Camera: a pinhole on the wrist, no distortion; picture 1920 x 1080 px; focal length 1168.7 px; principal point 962.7 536.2 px. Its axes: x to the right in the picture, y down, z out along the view. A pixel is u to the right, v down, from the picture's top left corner.
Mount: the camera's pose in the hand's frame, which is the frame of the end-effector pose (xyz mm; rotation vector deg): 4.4 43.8 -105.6 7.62 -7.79 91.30
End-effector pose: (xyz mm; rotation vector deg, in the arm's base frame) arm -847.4 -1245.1 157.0 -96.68 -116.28 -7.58
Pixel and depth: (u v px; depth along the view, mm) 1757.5 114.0 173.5
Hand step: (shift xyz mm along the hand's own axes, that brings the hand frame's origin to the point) 64.0 132.2 85.7
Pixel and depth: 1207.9 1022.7 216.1
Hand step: -86.7 49.4 114.7
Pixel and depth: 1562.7 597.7 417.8
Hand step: -23.2 183.6 342.5
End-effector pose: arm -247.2 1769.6 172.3 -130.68 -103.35 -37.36
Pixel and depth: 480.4 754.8 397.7
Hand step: -65.4 -187.4 258.2
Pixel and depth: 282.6 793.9 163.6
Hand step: -29.0 -78.7 39.3
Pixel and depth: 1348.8 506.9 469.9
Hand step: 12.2 117.2 383.9
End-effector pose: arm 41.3 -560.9 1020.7 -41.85 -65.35 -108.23
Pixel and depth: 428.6 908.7 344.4
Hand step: -101.0 -172.6 206.6
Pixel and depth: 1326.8 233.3 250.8
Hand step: 67.4 79.9 155.1
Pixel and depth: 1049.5 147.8 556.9
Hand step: 188.5 -5.1 451.0
